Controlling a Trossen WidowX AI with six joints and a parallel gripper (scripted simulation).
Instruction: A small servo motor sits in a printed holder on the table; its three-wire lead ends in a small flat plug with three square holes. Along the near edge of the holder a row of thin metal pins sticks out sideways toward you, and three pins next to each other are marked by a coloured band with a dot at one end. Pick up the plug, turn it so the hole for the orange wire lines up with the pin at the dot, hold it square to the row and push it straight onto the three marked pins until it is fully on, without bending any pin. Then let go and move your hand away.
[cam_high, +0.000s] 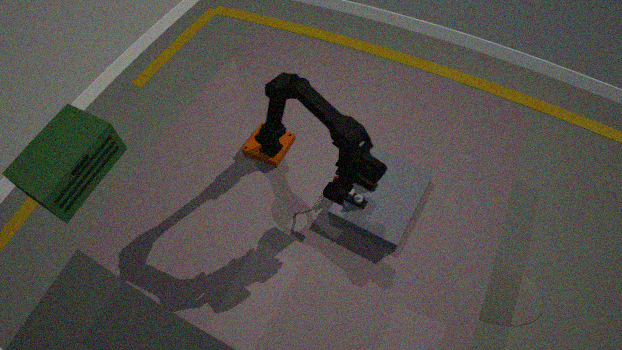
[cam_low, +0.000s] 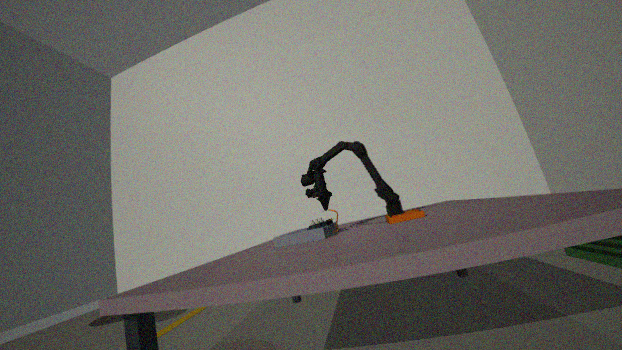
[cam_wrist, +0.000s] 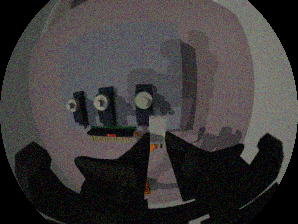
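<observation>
My gripper tip is now 8 cm to the right of the red band, 5 cm above it and 3 cm past it. From my gripper tip the other things lie so: grey printed holder (13 cm ahead, 10 cm to the left, 10 cm below).
</observation>
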